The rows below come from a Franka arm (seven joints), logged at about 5 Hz.
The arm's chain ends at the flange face. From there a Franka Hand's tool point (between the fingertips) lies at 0.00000 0.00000 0.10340 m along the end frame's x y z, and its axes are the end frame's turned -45 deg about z.
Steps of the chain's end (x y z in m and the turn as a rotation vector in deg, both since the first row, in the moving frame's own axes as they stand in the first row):
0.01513, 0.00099, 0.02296, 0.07, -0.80, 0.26
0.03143, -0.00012, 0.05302, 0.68, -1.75, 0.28
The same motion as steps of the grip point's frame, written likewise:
0.00907, 0.01029, 0.02295, 0.62, -0.52, 0.26
0.02095, 0.01904, 0.05296, 1.72, -0.76, 0.28

